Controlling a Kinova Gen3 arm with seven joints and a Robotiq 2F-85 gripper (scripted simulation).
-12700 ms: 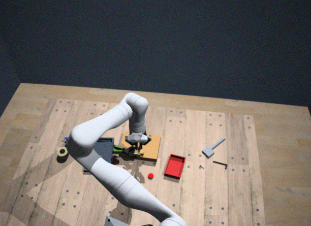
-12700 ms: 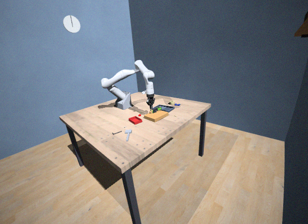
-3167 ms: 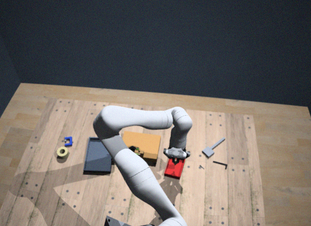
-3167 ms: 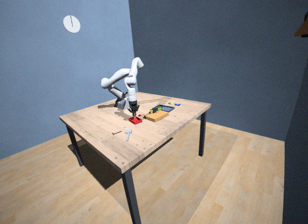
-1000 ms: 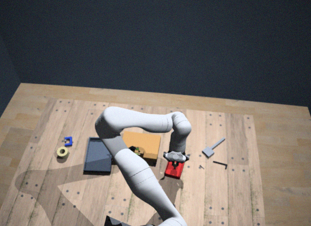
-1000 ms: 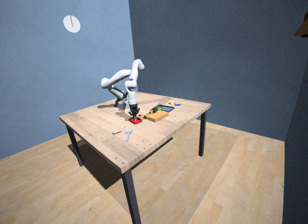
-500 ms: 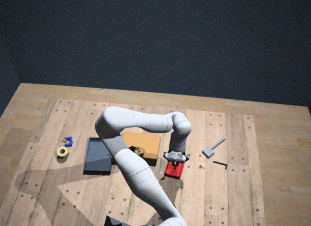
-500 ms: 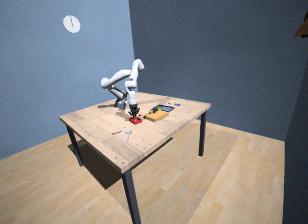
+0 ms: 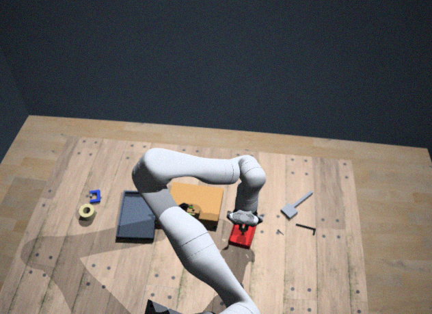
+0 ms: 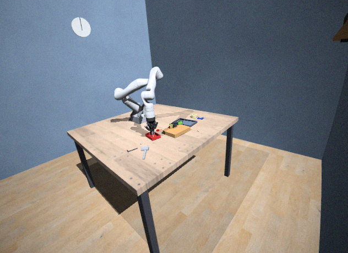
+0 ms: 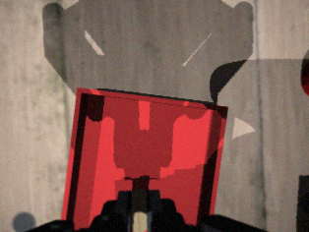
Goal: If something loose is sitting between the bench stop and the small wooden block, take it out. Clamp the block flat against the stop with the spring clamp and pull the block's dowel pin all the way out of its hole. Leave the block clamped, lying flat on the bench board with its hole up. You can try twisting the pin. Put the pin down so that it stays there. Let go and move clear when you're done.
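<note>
My hand is 20 mm above the dowel pin. From my hand the other things lie so: wooden block 30 mm ahead, 190 mm to the left; then red disc 70 mm behind, 110 mm to the left, 40 mm below; then red tray 40 mm below.
</note>
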